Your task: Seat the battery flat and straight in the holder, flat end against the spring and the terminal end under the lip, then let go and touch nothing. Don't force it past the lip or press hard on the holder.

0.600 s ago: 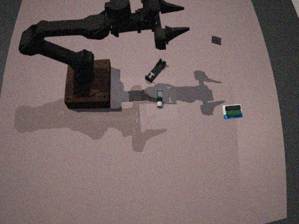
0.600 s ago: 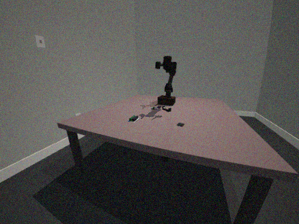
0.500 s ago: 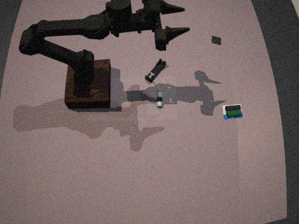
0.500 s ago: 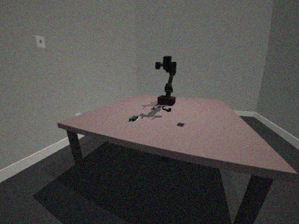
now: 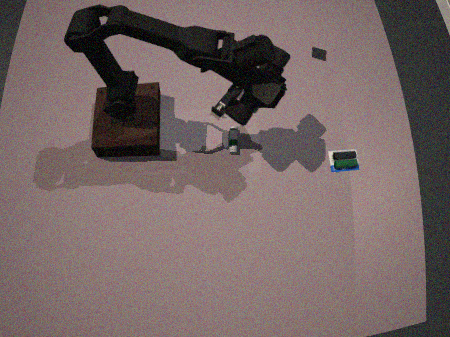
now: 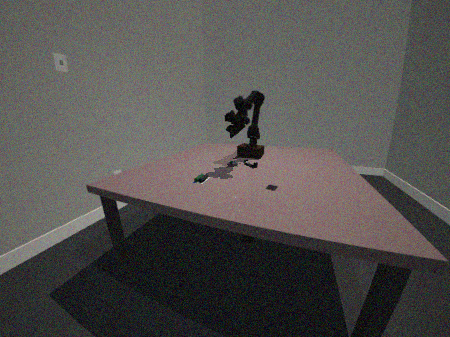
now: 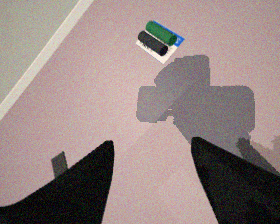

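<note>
Right now the battery is 180 mm below my gripper tip, 90 mm behind it and 30 mm to the right of it.
</note>
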